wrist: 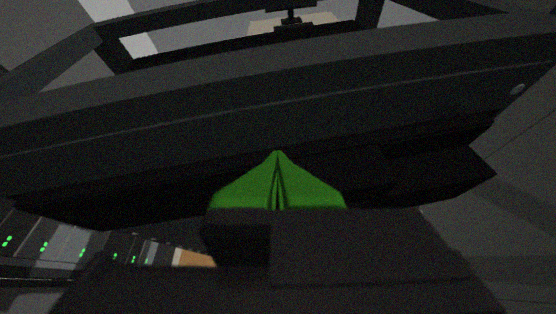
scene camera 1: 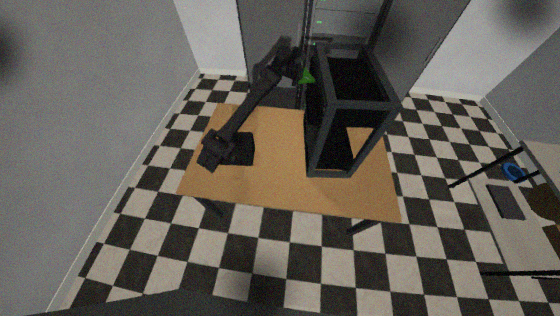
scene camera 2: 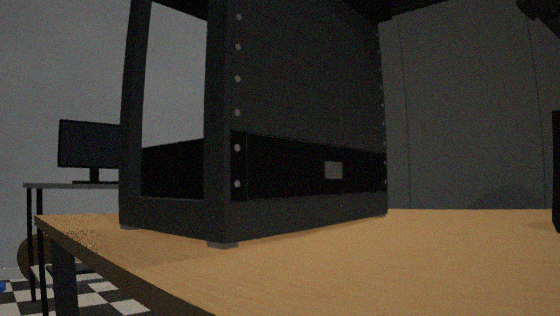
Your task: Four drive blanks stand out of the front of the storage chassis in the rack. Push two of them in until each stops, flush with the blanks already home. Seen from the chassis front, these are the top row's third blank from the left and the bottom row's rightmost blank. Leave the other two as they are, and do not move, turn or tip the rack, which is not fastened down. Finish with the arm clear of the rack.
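Pixels of known places: gripper, fingertip midpoint: [wrist: 277, 157] [scene camera 1: 315, 81]; arm's base, origin of the base link: [scene camera 1: 234, 150].
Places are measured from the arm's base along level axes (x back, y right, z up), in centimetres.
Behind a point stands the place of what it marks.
The dark rack [scene camera 1: 367, 105] {x -64.5, y 10.1, z 52.8 cm} [scene camera 2: 217, 100] {x -47.5, y -39.1, z 10.2 cm} [wrist: 225, 75] {x -48.3, y -13.7, z 53.0 cm} stands upright on the table. My gripper [scene camera 1: 306, 76] {x -46.2, y -11.4, z 47.1 cm} [wrist: 277, 157] {x -46.2, y -11.4, z 47.1 cm} is shut, its green fingers together with nothing between them. It is high at the rack's front face, near the top. In the wrist view the fingertips overlap the dark chassis front [wrist: 150, 192] {x -45.5, y -23.1, z 45.2 cm} below the rack's top beam; whether they touch it I cannot tell. Dark blocky shapes [wrist: 435, 137] {x -47.2, y 2.7, z 45.9 cm} stand out to the right of the fingers. The individual blanks are too dark to tell apart, and the fingers hide part of the front. The blanks do not show clearly in either scene view.
The wooden table [scene camera 1: 280, 160] {x -31.3, y -0.4, z -8.3 cm} [scene camera 2: 425, 260] {x -24.2, y -31.9, z -8.2 cm} carries the rack and the arm's base [scene camera 1: 240, 149] {x -4.6, y -0.4, z 1.4 cm}. Low in the rack is a black panel [scene camera 2: 285, 170] {x -46.8, y -27.4, z 1.7 cm} with a light label. A tall cabinet with green lights [scene camera 1: 345, 22] stands behind. A monitor [scene camera 2: 90, 144] stands on another desk.
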